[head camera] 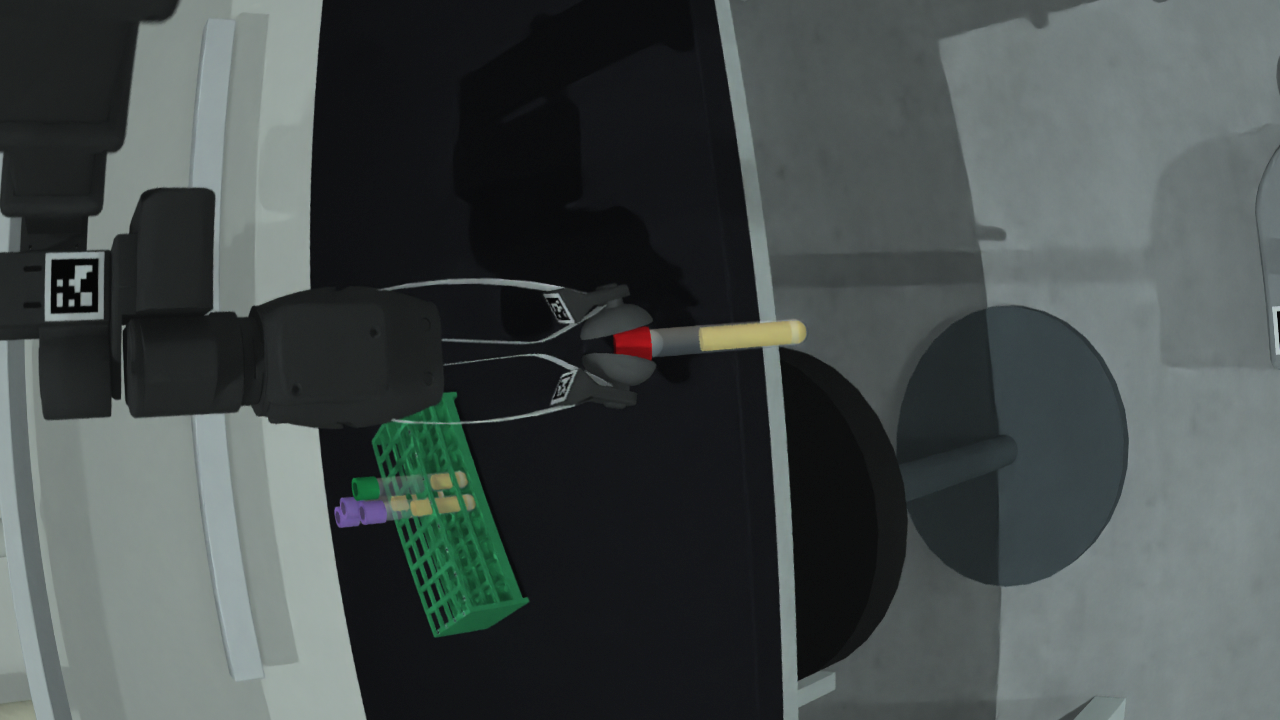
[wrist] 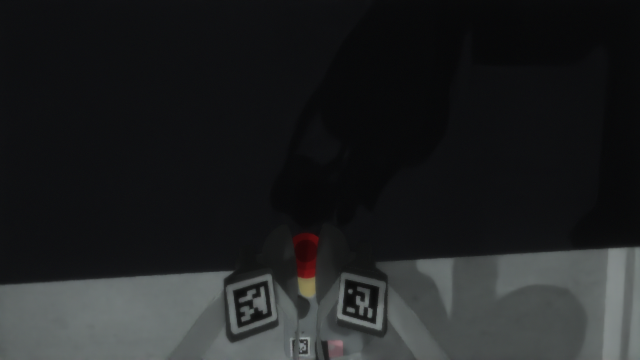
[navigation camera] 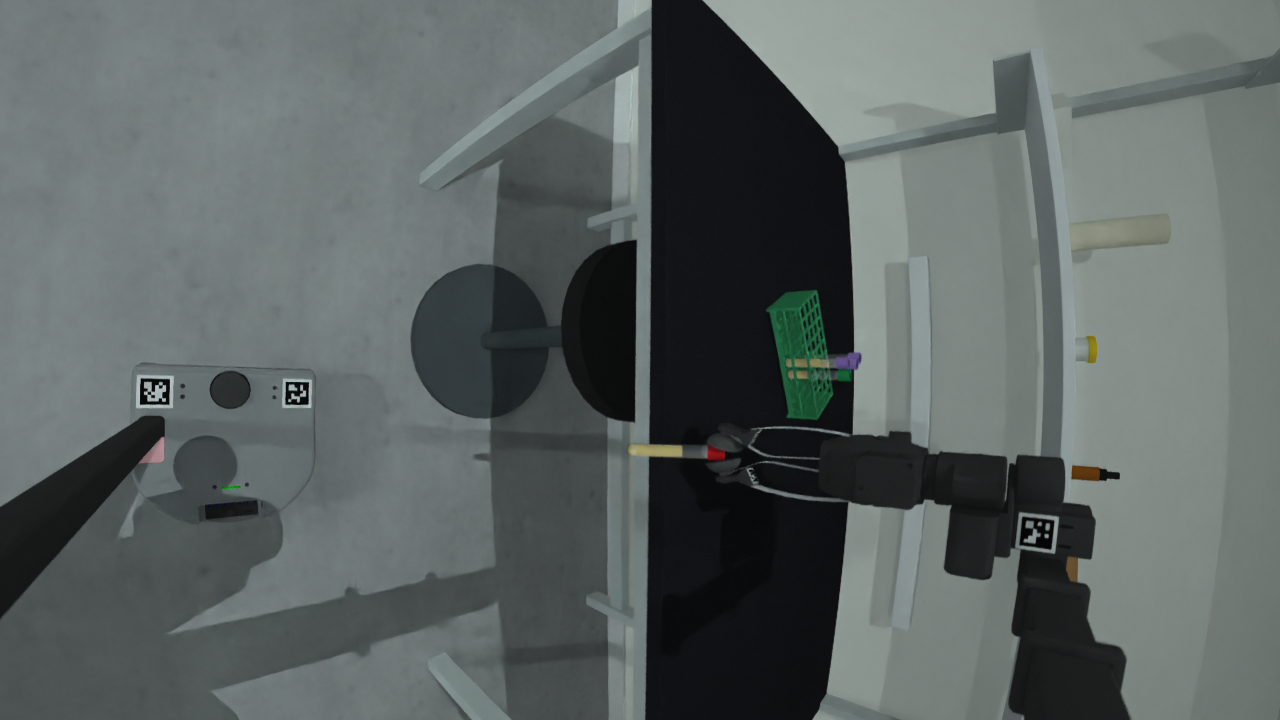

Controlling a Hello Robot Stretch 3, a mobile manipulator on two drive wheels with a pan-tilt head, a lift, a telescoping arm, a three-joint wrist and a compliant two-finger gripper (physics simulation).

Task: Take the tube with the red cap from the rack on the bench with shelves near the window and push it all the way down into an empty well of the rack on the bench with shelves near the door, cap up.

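Frame: origin at the robot's base, x ahead, y left, z up, level; metres.
Seen in the pictures: gripper, fingertip midpoint: (head camera: pixel 645 344) (navigation camera: pixel 709 451); robot's base at its link origin: (navigation camera: pixel 230 387).
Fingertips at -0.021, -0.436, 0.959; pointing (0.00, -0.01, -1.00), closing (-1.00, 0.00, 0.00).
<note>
Offsets run from my fingertips to a thing's middle, as dx, dy, dz. "pt": to the spot under its first point. Level surfaces: height alone.
The tube with the red cap @(pt -0.001, +0.007, +0.015) (head camera: pixel 632 342) (navigation camera: pixel 716 453) (wrist: pixel 305 255) is held by its cap, with its yellow lower part pointing away from the gripper body. My gripper (head camera: pixel 631 343) (navigation camera: pixel 723 454) (wrist: pixel 306 251) is shut on it, above the dark bench top near its front edge. A green rack @(pt +0.213, -0.261, -0.023) (head camera: pixel 487 619) (navigation camera: pixel 792 307) stands on the bench to one side of the gripper. It holds a green-capped tube @(pt +0.091, -0.278, +0.069) (head camera: pixel 365 488) (navigation camera: pixel 844 375) and several purple-capped tubes @(pt +0.109, -0.268, +0.069) (head camera: pixel 372 512) (navigation camera: pixel 845 360); other wells are empty. The rack does not show in the wrist view.
The bench @(dz -0.044) (head camera: pixel 608 537) (navigation camera: pixel 716 223) has a pale front edge. A round black stool seat @(+0.170, -0.235, -0.323) (head camera: pixel 832 519) (navigation camera: pixel 604 331) is beside that edge, with its disc base @(+0.170, -0.235, -0.943) (head camera: pixel 1065 429) (navigation camera: pixel 447 340) on the floor. A shelf @(dz +0.394) (navigation camera: pixel 1051 223) behind the bench carries a yellow-capped bottle (navigation camera: pixel 1085 349). The robot's base (navigation camera: pixel 268 438) is on the floor.
</note>
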